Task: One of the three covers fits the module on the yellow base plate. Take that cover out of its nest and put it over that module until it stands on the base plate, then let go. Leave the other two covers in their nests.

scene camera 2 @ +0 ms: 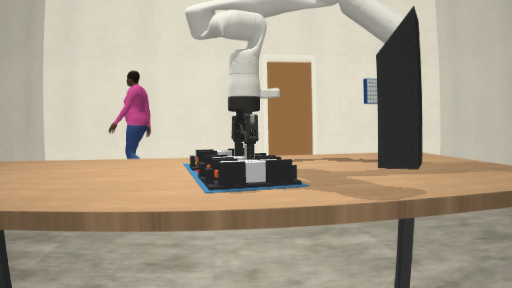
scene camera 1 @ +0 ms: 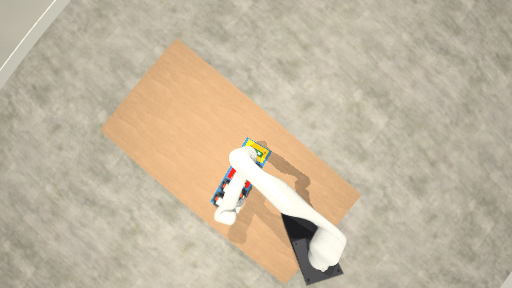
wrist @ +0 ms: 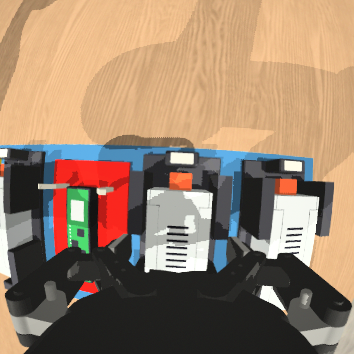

Labels:
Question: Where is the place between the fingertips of the gripper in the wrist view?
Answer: At 178,246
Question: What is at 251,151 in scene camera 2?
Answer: The gripper.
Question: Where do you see a red plate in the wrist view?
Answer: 113,206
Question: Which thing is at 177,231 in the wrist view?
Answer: A wide white cover.

